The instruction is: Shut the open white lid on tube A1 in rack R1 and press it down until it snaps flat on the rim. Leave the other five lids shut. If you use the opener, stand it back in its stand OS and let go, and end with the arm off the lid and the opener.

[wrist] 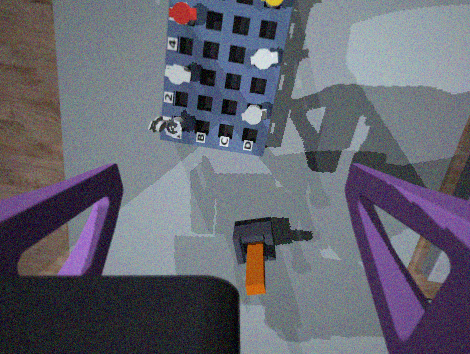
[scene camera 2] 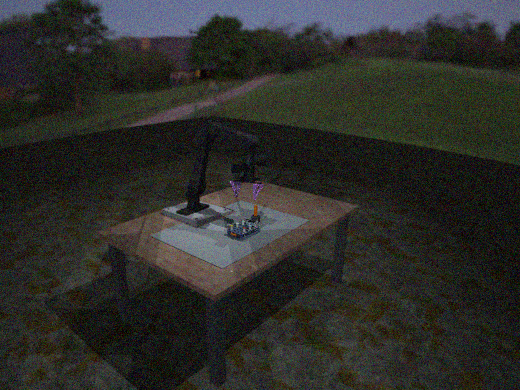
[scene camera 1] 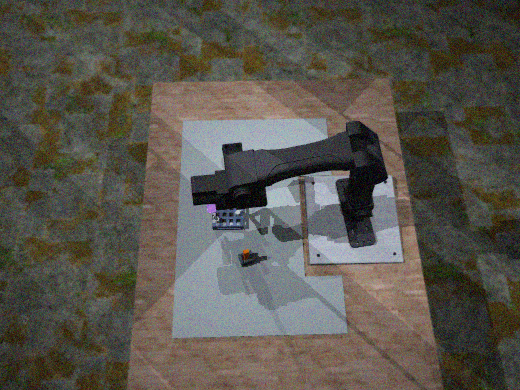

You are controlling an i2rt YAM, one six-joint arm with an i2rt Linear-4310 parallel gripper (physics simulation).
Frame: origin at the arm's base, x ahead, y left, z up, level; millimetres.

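Seen in the pictures: gripper, fingertip midpoint: (wrist: 234, 176) (scene camera 2: 245, 198); arm's base, origin of the base link: (scene camera 2: 193, 209) (scene camera 1: 354, 211).
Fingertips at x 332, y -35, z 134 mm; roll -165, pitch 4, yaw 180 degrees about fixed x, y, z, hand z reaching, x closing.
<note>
Offsets run from my fingertips to a thing's middle. "pt": to the spot under its first point. Level surfaces: height alone.
The blue rack R1 @[44 mm right, 17 mm ahead, 123 mm down] (scene camera 1: 230, 219) (scene camera 2: 244, 229) (wrist: 225, 37) stands on the grey mat. Tube A1 @[pt 5 mm left, 54 mm ahead, 114 mm down] (wrist: 174, 129) is at its near left corner; its white lid @[0 mm left, 61 mm ahead, 100 mm down] (wrist: 159, 125) stands open to the left. The red lid @[73 mm right, 42 mm ahead, 107 mm down] (wrist: 182, 13), the yellow lid @[pt 79 mm right, 19 mm back, 107 mm down] (wrist: 274, 1) and white lids at A3 @[35 mm right, 47 mm ahead, 109 mm down] (wrist: 178, 74), D4 @[45 mm right, 13 mm back, 109 mm down] (wrist: 264, 59) and D2 @[7 mm right, 7 mm back, 109 mm down] (wrist: 254, 114) look shut. The orange opener @[117 mm left, 9 mm back, 109 mm down] (scene camera 1: 246, 254) (scene camera 2: 255, 210) (wrist: 255, 270) stands upright in its dark stand OS @[117 mm left, 9 mm back, 139 mm down] (scene camera 1: 245, 261) (scene camera 2: 256, 219) (wrist: 240, 235). My gripper (scene camera 2: 247, 198) (wrist: 234, 176) is open and empty, high above the mat.
The arm (scene camera 1: 300, 156) (scene camera 2: 199, 170) reaches over the mat @[155 mm down] (scene camera 1: 260, 320) (wrist: 100, 60) from its base plate (scene camera 1: 325, 250) on the right in the first scene view. The wooden table @[157 mm down] (scene camera 1: 165, 107) (scene camera 2: 285, 197) surrounds the mat. Arm shadows lie across the mat around the stand.
</note>
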